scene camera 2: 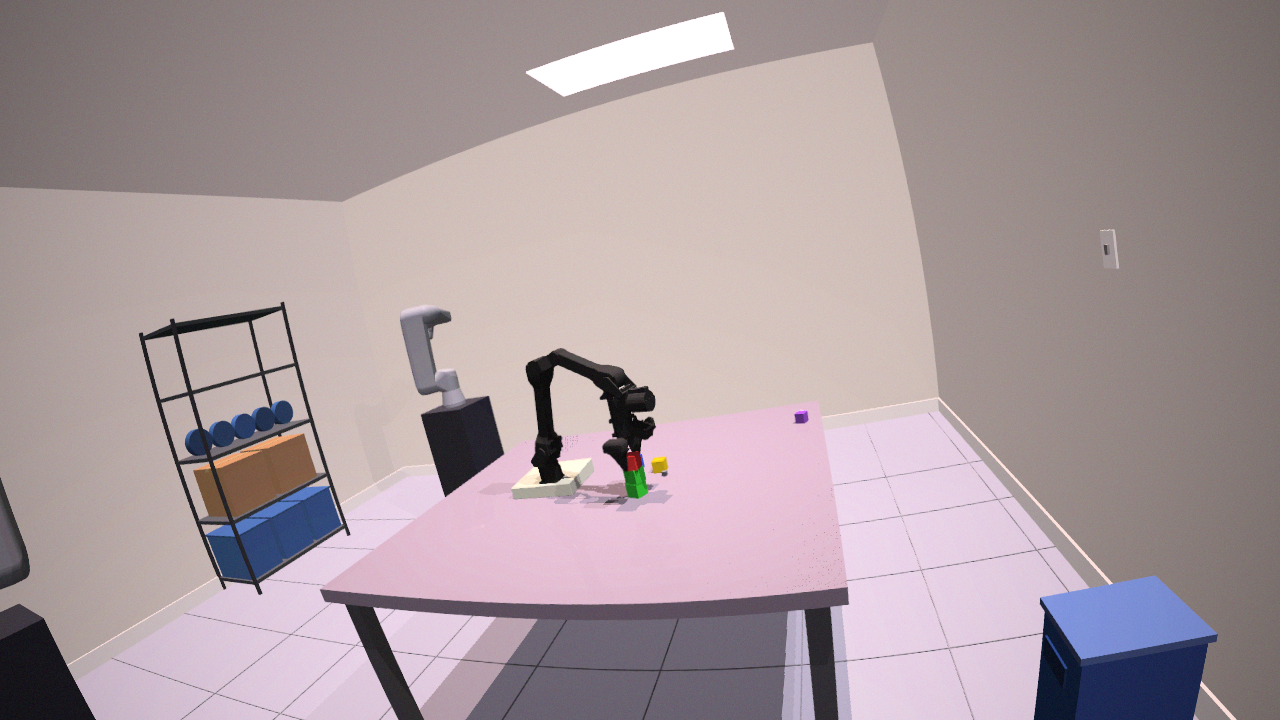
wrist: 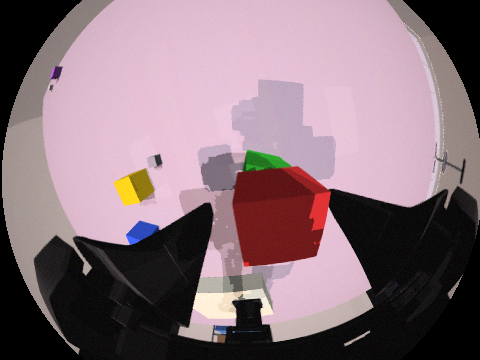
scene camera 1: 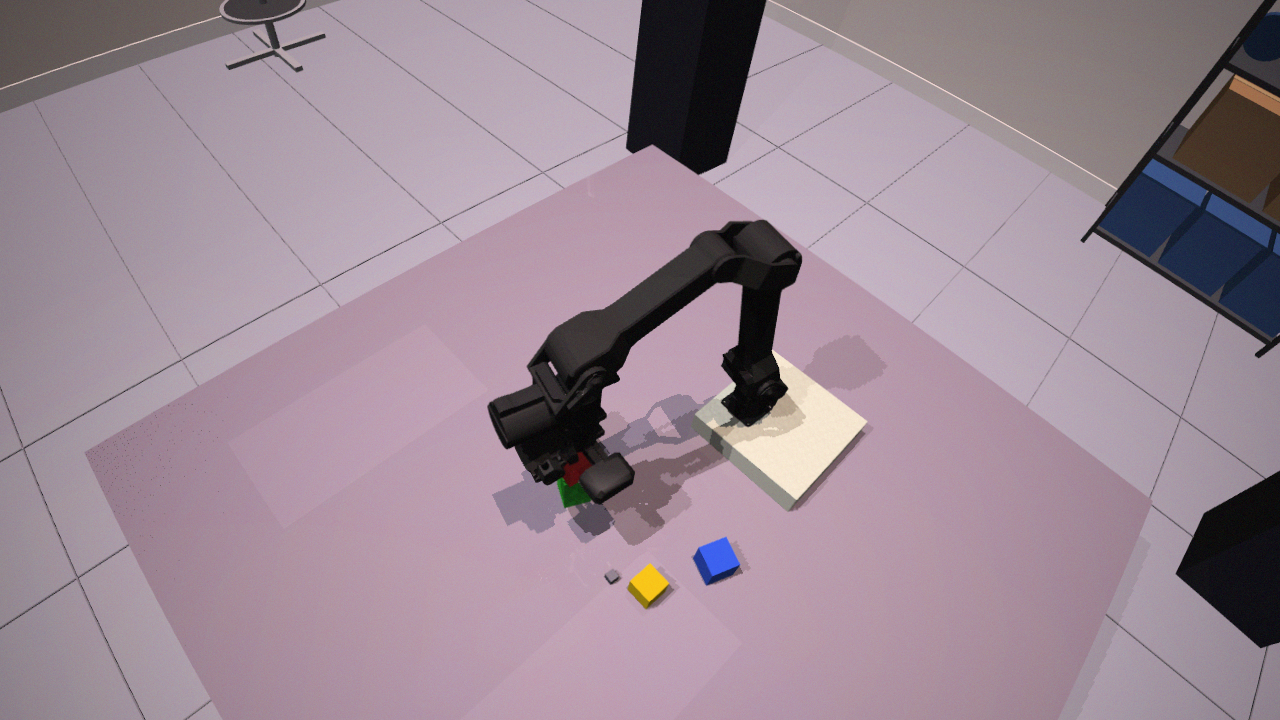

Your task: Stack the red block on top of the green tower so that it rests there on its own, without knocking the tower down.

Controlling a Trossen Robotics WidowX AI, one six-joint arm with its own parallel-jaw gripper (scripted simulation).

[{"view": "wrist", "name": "my gripper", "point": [271, 202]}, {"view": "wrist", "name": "red block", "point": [280, 214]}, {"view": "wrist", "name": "yellow block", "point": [135, 187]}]
